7 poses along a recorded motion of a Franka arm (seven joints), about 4.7 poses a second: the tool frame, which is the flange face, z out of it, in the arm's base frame.
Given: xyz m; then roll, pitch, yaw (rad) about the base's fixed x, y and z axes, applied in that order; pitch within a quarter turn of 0, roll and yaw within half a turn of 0.
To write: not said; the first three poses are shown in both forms.
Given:
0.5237 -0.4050 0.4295 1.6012 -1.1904 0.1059
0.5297 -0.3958 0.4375 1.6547 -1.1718 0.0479
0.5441 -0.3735 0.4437 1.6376 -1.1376 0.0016
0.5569 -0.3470 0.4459 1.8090 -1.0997 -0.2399
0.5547 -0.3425 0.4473 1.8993 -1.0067 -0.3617
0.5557 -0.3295 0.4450 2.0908 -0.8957 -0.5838
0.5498 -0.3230 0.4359 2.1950 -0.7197 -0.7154
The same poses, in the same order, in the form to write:
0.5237 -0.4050 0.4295 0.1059 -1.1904 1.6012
0.5297 -0.3958 0.4375 0.0479 -1.1718 1.6547
0.5441 -0.3735 0.4437 0.0016 -1.1376 1.6376
0.5569 -0.3470 0.4459 -0.2399 -1.0997 1.8090
0.5547 -0.3425 0.4473 -0.3617 -1.0067 1.8993
0.5557 -0.3295 0.4450 -0.5838 -0.8957 2.0908
0.5498 -0.3230 0.4359 -0.7154 -0.7197 2.1950

